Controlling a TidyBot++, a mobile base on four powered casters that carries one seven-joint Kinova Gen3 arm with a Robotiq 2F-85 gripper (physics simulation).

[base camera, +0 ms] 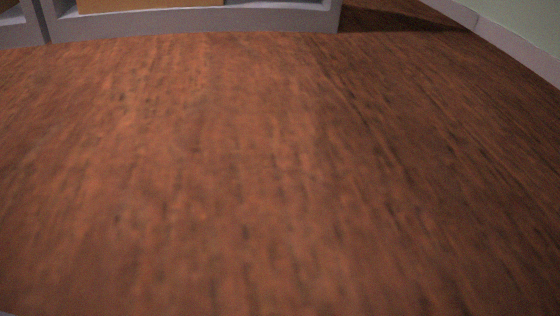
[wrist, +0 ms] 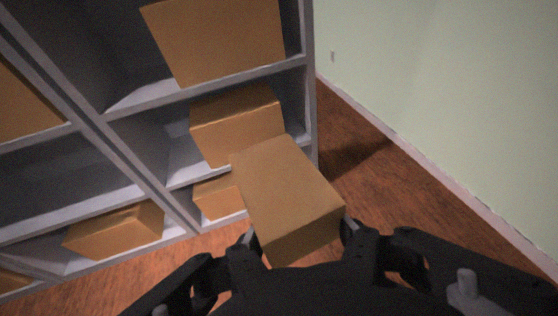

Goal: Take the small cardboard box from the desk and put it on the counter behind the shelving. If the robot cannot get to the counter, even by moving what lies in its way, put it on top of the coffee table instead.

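Places are measured from the arm's base along level axes (x left, y back, z up), in metres.
Pixels of known places: gripper, fingertip midpoint: (wrist: 299, 232).
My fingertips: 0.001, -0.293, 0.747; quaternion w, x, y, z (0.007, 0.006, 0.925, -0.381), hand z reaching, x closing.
Observation:
Behind a point stands the place of what it marks, as x, y, z.
The small cardboard box (wrist: 287, 192) {0.004, -0.307, 0.781} is held between the fingertips of my gripper (wrist: 299, 232) {0.001, -0.293, 0.747} in the wrist view, near the centre. The gripper is shut on it. The box is in front of the grey shelving (wrist: 240, 80) {0.147, -1.045, 0.569} and hides part of its lower right shelves. The shelving's bottom edge (base camera: 200, 24) {0.253, -1.021, -0.372} shows at the top of the base camera view. The counter, the desk and the coffee table do not show in either view.
Other cardboard boxes (wrist: 225, 40) {0.161, -1.062, 0.717} (wrist: 117, 230) {1.089, -0.848, -0.088} (base camera: 150, 5) {0.403, -1.006, -0.310} stand in the shelving. A strip of wooden floor (wrist: 345, 130) {-0.579, -1.777, -0.397} (base camera: 380, 17) {-0.404, -1.427, -0.397} lies between the shelving's right end and the green wall (wrist: 440, 90) {-0.981, -1.312, 0.179} (base camera: 525, 20) {-0.986, -1.288, -0.240} with its pale baseboard (wrist: 425, 160) {-0.993, -1.196, -0.328} (base camera: 520, 45) {-0.982, -1.244, -0.336}. A shadow falls across that strip.

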